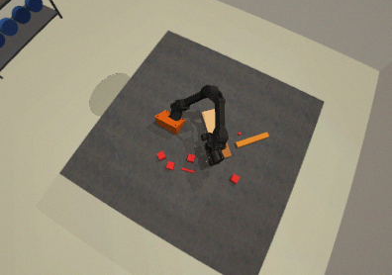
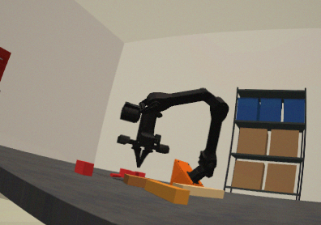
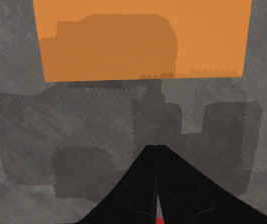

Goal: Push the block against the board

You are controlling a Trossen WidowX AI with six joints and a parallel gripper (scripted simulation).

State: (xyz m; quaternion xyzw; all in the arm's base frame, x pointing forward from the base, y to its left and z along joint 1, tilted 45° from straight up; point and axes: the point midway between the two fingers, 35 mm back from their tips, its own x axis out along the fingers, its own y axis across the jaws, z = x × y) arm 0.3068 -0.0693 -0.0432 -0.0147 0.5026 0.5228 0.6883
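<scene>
The square block is 50 mm ahead of my gripper tip, 60 mm to the left of it and 40 mm below it. Round my gripper tip: thin red strip (60 mm behind, 150 mm to the right, 50 mm below); orange board (190 mm ahead, 230 mm to the left, 40 mm below).
</scene>
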